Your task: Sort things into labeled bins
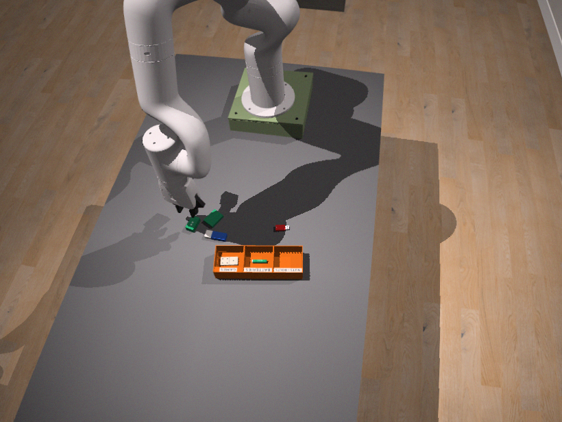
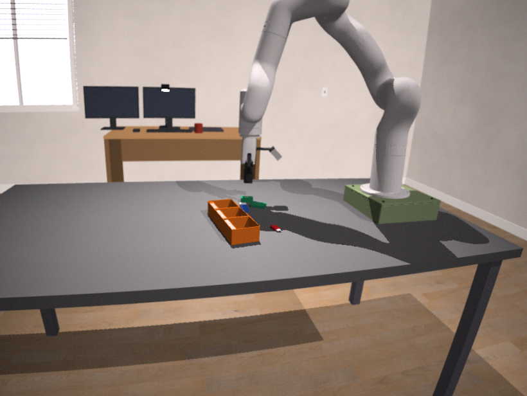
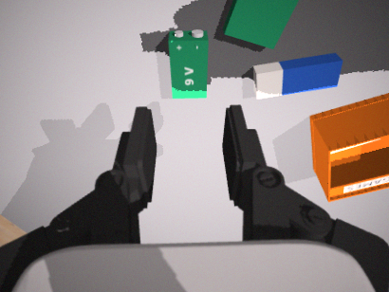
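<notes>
Right now the green 9 V battery is 90 mm below my hand and 10 mm behind it. From my hand the other things lie so: green block: 90 mm below, 60 mm to the left, 20 mm behind; then eraser: 90 mm below, 70 mm to the left, 40 mm ahead; then white domino: 120 mm to the left, 120 mm ahead, 90 mm below.
</notes>
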